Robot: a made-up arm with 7 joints. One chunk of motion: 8 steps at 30 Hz.
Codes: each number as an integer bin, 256 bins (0 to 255) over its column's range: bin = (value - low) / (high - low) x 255, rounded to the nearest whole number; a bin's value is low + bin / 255 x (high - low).
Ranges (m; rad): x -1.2..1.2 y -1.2..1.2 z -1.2..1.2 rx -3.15..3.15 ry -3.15..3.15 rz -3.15..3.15
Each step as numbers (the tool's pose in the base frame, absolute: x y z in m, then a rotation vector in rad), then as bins.
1 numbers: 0.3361 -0.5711 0.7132 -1.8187 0.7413 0.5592
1 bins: 163 67 203 54 158 150
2 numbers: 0.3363 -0.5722 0.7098 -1.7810 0.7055 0.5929
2 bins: 163 67 203 55 156 151
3 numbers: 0.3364 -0.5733 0.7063 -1.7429 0.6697 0.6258
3 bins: 163 67 203 57 155 153
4 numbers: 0.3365 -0.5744 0.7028 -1.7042 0.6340 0.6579
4 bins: 163 66 202 59 153 154
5 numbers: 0.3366 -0.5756 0.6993 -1.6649 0.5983 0.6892
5 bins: 163 66 202 60 152 155
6 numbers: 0.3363 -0.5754 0.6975 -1.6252 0.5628 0.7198
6 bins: 163 66 202 62 150 157
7 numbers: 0.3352 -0.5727 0.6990 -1.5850 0.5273 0.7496
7 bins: 163 67 202 63 149 158
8 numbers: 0.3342 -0.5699 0.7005 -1.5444 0.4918 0.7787
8 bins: 163 67 202 65 147 159
